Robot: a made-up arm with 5 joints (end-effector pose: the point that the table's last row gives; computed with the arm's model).
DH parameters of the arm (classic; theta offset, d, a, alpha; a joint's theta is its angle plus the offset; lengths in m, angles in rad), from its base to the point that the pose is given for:
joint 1: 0 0.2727 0 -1.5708
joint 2: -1.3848 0 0.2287 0
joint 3: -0.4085 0 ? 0
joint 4: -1.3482 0 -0.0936 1.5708
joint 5: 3.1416 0.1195 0 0
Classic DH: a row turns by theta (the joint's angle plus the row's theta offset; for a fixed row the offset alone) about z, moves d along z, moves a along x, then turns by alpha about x.
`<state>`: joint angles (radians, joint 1 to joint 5).
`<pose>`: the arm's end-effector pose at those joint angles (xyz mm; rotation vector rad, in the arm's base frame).
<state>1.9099 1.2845 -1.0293 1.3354 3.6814</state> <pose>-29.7 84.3 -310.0 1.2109 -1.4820 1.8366</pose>
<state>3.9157 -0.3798 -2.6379 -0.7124 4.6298</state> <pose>170.8 167.0 1056.8 -0.5690 0.2123 -0.8531</pose>
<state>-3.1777 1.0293 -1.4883 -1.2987 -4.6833</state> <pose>-638.3 23.1 66.7 -1.1039 -1.0342 1.2862</pose>
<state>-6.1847 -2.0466 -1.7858 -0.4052 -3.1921</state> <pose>-771.9 -76.3 493.3 0.0816 -1.0930 0.0431</pose>
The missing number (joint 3, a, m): -0.5147
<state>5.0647 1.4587 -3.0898 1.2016 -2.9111</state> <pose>295.8 -804.5 329.8 1.8223 2.0589 -0.2843</pose>
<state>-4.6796 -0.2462 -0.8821 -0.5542 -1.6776</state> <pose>-19.6 596.5 495.0 -0.1435 2.0531 2.3001</pose>
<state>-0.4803 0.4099 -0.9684 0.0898 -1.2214</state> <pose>557.1 -290.3 32.1 2.5697 0.9983 0.4338</pose>
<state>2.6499 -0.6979 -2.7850 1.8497 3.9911</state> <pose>241.2 -129.2 1008.0 1.5589 -1.2366 -2.0841</pose>
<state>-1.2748 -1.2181 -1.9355 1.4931 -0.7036</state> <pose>-59.9 196.3 994.6 1.4906 -0.4377 0.9336</pose>
